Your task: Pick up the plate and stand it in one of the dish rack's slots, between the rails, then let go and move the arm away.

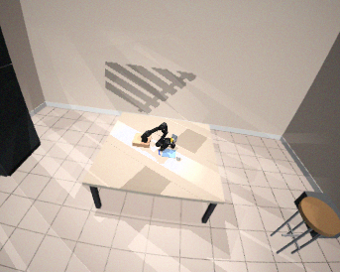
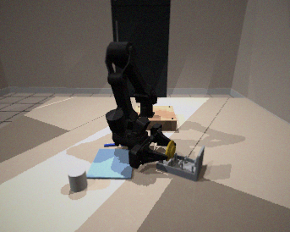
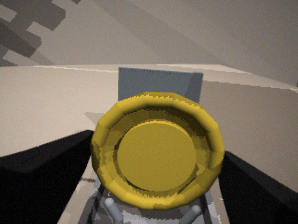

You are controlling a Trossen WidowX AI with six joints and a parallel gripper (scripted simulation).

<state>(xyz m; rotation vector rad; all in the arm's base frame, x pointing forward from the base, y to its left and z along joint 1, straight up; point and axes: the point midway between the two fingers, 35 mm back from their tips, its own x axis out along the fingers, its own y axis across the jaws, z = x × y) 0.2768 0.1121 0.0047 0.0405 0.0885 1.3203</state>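
The yellow plate lies right at my gripper tip. Round my gripper tip: grey dish rack (3 cm below, 2 cm to the left, 1 cm ahead); then blue spoon (21 cm to the right, 8 cm behind, 5 cm below); then blue mat (18 cm to the right, 5 cm below, 3 cm ahead).
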